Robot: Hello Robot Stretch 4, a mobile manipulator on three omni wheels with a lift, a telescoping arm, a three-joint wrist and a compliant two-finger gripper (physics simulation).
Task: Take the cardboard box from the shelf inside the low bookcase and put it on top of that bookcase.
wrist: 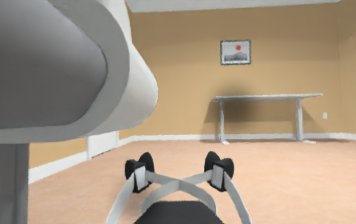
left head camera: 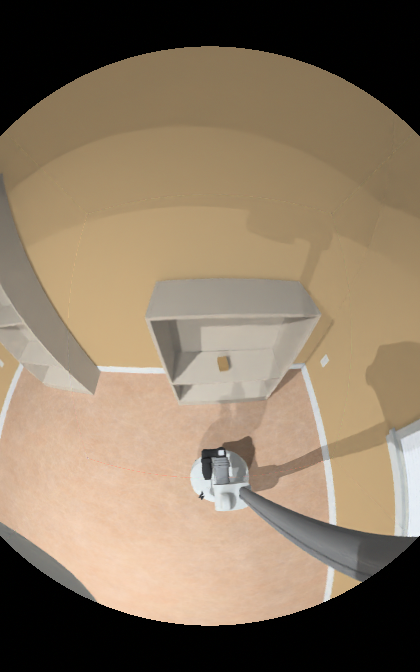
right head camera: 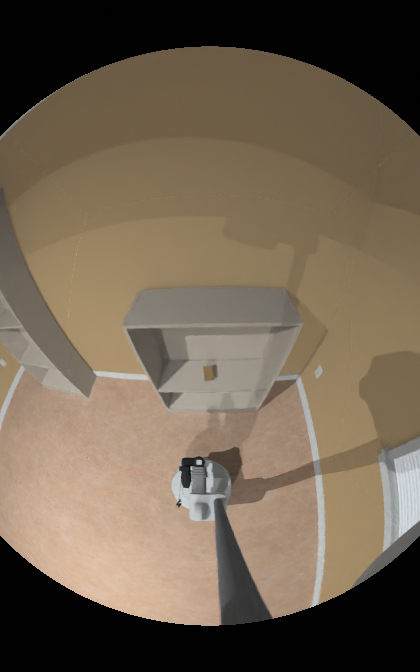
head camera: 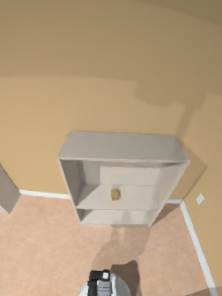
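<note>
A small brown cardboard box stands near the middle of the shelf inside the low bookcase. The low grey bookcase stands against the wall, its open front facing me, and its top is bare. My gripper is open in the wrist view, its two dark fingertips wide apart with floor showing between them. It is folded back at my base, away from the bookcase, and its fingertips are hard to make out in the head views. The box does not show in the wrist view.
A taller grey shelf unit stands at the left. A wall runs along the right, with a white-framed window or door. In the wrist view, a white table stands by a far wall, below a framed picture.
</note>
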